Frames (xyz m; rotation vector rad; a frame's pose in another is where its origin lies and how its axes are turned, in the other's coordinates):
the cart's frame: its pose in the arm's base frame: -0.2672 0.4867 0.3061 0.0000 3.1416 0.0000
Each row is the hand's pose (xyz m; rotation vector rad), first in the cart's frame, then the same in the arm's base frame.
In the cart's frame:
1: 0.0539 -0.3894 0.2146 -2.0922 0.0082 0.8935
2: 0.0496 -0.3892 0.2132 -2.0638 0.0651 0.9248
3: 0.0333 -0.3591 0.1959 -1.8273 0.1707 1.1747
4: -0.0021 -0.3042 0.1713 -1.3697 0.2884 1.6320
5: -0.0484 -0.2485 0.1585 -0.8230 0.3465 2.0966
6: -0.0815 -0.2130 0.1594 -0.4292 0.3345 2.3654
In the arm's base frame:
1: -0.3211 0.0973 0.0915 -1.1175 -1.3163 -2.6167
2: -0.3168 0.0975 0.0929 -1.1432 -1.3152 -2.5512
3: -0.3005 0.1276 0.1102 -1.4383 -1.3933 -2.2373
4: -0.2651 0.1825 0.1348 -1.9533 -1.3917 -1.6393
5: -0.2188 0.2382 0.1476 -2.4171 -1.2093 -0.9488
6: -0.1857 0.2737 0.1467 -2.6542 -1.0164 -0.4816

